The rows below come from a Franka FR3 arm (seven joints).
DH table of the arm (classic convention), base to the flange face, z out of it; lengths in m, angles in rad. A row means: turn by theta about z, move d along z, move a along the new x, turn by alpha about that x. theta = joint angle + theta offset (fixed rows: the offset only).
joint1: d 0.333, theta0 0, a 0, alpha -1.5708
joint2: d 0, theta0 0, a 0, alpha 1.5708
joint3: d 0.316, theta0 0, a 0.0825, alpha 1.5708
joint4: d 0, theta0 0, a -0.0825, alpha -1.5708
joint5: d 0.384, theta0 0, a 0, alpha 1.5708
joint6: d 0, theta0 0, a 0.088, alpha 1.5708
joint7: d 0.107, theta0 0, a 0, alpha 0
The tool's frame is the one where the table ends.
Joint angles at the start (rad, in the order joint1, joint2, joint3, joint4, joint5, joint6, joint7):
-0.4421 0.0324 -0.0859 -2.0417 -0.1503 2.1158 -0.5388
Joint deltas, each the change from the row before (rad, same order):
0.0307 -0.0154 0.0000 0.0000 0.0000 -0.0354 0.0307
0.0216 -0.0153 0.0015 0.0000 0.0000 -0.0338 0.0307
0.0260 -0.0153 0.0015 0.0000 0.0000 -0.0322 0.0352
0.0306 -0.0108 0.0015 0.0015 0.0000 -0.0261 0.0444
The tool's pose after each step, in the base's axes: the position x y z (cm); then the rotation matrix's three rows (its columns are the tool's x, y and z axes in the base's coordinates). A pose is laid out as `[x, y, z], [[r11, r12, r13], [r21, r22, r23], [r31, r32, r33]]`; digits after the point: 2 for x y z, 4 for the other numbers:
[48.54, -27.19, 43.59], [[0.9956, 0.0852, -0.0399], [0.0795, -0.9885, -0.1287], [-0.0504, 0.1250, -0.9909]]
[48.66, -25.89, 44.14], [[0.9957, 0.0751, -0.0539], [0.0680, -0.9902, -0.1221], [-0.0626, 0.1179, -0.9911]]
[48.86, -24.39, 44.69], [[0.9957, 0.0648, -0.0663], [0.0567, -0.9915, -0.1170], [-0.0733, 0.1127, -0.9909]]
[49.24, -22.71, 45.13], [[0.9959, 0.0504, -0.0755], [0.0415, -0.9926, -0.1142], [-0.0807, 0.1105, -0.9906]]

